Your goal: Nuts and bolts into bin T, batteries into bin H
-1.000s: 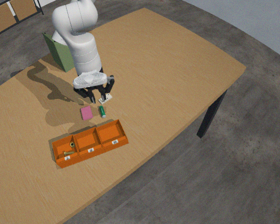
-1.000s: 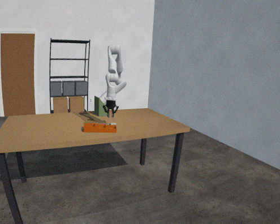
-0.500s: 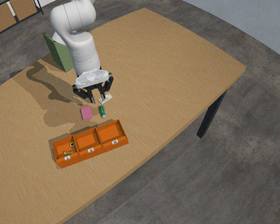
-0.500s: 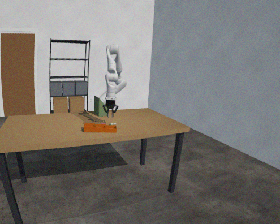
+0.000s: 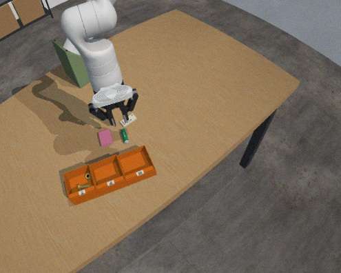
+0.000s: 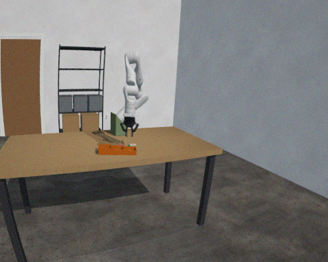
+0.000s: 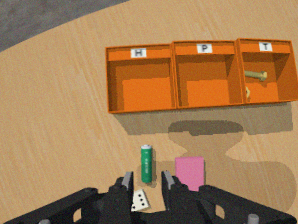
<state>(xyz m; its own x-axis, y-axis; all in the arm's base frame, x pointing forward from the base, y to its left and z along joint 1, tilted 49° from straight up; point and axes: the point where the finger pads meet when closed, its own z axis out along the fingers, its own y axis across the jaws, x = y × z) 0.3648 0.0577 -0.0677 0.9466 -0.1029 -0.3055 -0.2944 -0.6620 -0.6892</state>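
Now: hand 9 cm above the green battery. From my hand the other things lie so: pink eraser 9 cm below, 5 cm to the right, 4 cm behind; orange bin unit 11 cm to the right, 9 cm ahead, 7 cm below; white domino 9 cm below, 5 cm behind, 4 cm to the left.
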